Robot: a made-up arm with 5 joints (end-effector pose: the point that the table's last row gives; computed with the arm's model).
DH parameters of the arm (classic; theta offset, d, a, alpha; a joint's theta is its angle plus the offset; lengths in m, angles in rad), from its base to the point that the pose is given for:
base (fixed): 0 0.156 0 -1.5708
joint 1: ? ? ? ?
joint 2: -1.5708 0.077 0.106 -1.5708
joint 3: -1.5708 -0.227 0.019 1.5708
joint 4: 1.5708 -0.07 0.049 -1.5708
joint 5: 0.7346 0 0.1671 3.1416
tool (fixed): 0.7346 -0.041 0 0
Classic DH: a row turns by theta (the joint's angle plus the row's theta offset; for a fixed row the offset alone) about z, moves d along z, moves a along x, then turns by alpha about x.
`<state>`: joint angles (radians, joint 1 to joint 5).
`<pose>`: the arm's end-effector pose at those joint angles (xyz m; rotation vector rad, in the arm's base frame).
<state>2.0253 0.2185 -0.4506 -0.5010 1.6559</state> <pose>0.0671 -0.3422 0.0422 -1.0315 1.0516 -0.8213</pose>
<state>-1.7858 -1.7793 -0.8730 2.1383 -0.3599</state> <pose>-0.1051 0.4277 0.2009 1.9802 0.6841 0.2724</pose>
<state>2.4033 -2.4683 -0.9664 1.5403 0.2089</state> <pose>-0.0872 0.4255 -0.1565 1.1570 -0.1086 1.4848</pose>
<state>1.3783 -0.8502 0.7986 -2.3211 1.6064</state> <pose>-0.0603 -0.0388 0.1480 0.1479 -1.8509 -1.7250</pose>
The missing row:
joint 1: 0 0.004 0.274 1.5708
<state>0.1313 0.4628 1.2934 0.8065 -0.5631</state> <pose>0.1562 -0.0227 0.0723 1.4611 0.7696 1.2741</pose>
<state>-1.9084 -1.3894 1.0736 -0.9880 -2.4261</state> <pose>-0.2161 0.1638 0.2551 -1.2284 -2.2267 -0.9445</pose>
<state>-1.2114 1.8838 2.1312 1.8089 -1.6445</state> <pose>-0.0382 -0.2721 0.6016 -0.8087 -2.0218 -1.0685</pose>
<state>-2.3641 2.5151 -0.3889 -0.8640 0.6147</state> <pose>-0.5548 0.1647 0.3954 -1.7486 -1.5202 2.1013</pose>
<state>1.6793 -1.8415 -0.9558 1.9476 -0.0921</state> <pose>0.1303 0.4085 0.0822 0.3984 -1.0918 1.8773</pose>
